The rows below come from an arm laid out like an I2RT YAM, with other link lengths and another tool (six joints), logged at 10 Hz.
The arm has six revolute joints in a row. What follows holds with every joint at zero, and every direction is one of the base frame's. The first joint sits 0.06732 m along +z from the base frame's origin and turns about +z. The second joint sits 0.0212 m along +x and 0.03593 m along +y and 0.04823 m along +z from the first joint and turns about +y. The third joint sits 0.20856 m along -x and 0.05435 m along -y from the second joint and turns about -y. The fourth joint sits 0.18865 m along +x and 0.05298 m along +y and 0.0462 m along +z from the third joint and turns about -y. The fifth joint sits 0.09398 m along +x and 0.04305 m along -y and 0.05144 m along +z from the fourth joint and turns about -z. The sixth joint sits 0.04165 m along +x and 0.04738 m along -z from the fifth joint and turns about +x. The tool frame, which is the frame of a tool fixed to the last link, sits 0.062 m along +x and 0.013 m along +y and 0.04 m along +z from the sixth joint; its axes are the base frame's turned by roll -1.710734, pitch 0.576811 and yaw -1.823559 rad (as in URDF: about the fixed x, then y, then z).
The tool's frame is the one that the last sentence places.
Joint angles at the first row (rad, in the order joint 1, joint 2, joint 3, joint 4, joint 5, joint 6):
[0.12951, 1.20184, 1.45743, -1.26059, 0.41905, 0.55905]
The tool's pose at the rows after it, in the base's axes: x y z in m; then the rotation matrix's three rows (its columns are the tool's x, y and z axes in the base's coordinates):
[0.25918 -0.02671 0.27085], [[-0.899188 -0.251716 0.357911], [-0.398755 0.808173 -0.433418], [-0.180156 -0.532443 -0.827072]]
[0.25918 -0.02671 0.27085], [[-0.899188 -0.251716 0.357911], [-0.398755 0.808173 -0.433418], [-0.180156 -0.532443 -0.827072]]
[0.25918 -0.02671 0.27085], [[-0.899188 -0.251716 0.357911], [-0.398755 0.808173 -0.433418], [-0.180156 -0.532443 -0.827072]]
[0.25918 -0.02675 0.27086], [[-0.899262 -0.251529 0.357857], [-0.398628 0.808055 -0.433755], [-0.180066 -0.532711 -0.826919]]
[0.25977 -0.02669 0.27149], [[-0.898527 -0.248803 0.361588], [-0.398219 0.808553 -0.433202], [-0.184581 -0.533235 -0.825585]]
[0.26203 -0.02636 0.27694], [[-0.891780 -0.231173 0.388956], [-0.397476 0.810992 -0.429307], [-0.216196 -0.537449 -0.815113]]
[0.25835 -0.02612 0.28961], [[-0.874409 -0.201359 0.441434], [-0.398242 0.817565 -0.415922], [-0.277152 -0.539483 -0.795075]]
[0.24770 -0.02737 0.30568], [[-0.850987 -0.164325 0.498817], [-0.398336 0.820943 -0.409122], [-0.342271 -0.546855 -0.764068]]
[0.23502 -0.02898 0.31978], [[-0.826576 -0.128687 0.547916], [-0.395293 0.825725 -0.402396], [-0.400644 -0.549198 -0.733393]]
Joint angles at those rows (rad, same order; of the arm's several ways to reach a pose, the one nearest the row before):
[0.12953, 1.20146, 1.45746, -1.26062, 0.41906, 0.55869]
[0.12953, 1.20146, 1.45746, -1.26062, 0.41906, 0.55869]
[0.12953, 1.20146, 1.45746, -1.26062, 0.41906, 0.55869]
[0.12950, 1.20146, 1.45742, -1.26057, 0.41943, 0.55866]
[0.12949, 1.20145, 1.45740, -1.25598, 0.41942, 0.55903]
[0.12949, 1.19457, 1.45816, -1.23005, 0.41904, 0.55904]
[0.12953, 1.15455, 1.45896, -1.20679, 0.41143, 0.55869]
[0.12949, 1.08970, 1.45897, -1.19764, 0.41141, 0.55484]
[0.12953, 1.02443, 1.45892, -1.19688, 0.41106, 0.55487]

